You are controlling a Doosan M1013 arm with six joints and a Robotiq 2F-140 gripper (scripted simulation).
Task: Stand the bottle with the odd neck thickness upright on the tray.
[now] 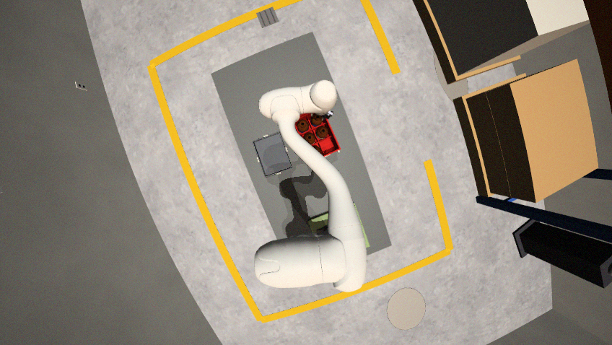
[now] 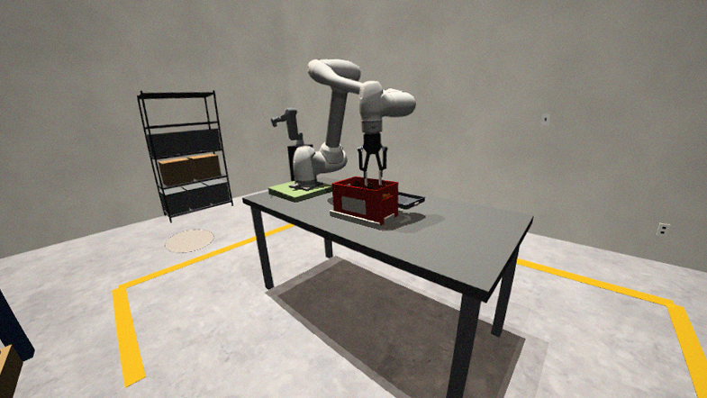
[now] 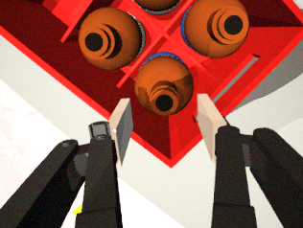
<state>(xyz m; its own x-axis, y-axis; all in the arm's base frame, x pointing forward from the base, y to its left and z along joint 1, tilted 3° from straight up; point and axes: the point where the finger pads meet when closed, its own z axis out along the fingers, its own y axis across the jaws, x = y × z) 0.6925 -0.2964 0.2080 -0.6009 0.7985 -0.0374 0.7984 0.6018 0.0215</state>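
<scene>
The red crate is 130 mm below my hand, 80 mm behind it and 60 mm to the left of it. From my hand the other things lie so: dark grey tray: 360 mm to the left, 200 mm below, 30 mm behind.
</scene>
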